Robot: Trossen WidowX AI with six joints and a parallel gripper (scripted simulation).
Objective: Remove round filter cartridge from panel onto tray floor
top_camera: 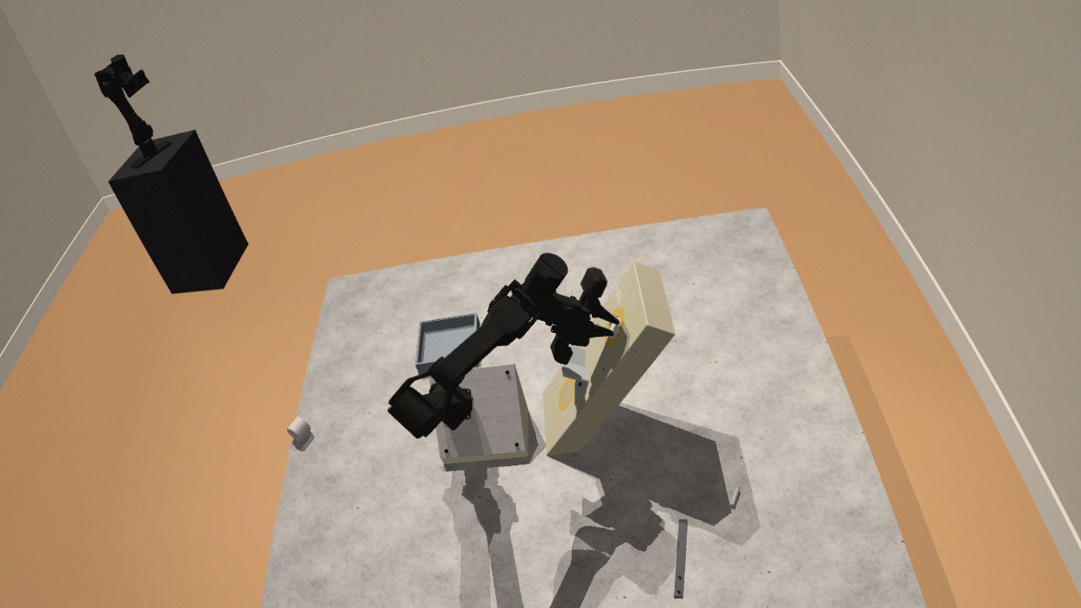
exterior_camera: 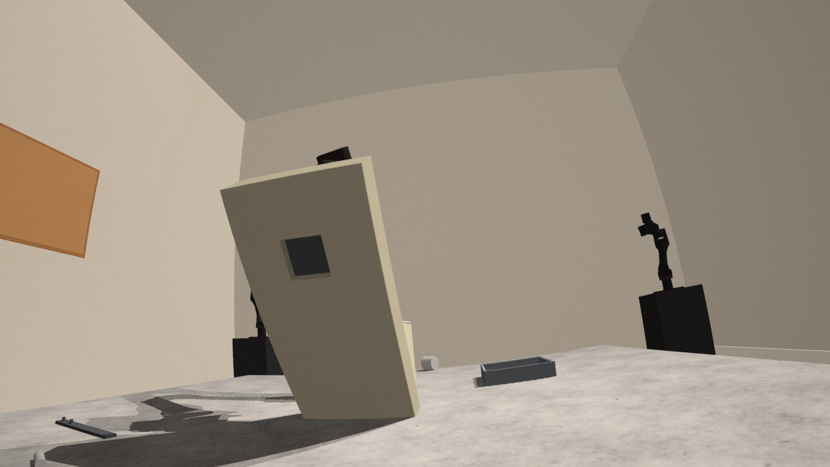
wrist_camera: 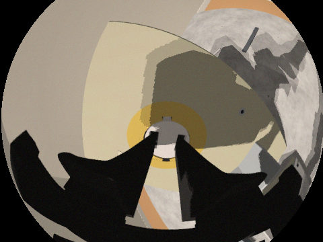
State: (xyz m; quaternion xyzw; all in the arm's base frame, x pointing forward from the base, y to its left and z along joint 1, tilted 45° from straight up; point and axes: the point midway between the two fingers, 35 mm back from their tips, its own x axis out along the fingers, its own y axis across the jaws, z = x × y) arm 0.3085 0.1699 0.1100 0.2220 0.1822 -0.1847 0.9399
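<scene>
My gripper tip is now 10 mm short of the round filter cartridge and 10 mm above it. Also, from my gripper tip: small peg: 250 mm below, 240 mm to the right, 220 mm ahead; then beige service panel: 80 mm below, 40 mm behind; then grey tray: 450 mm behind, 250 mm below, 230 mm to the left.
</scene>
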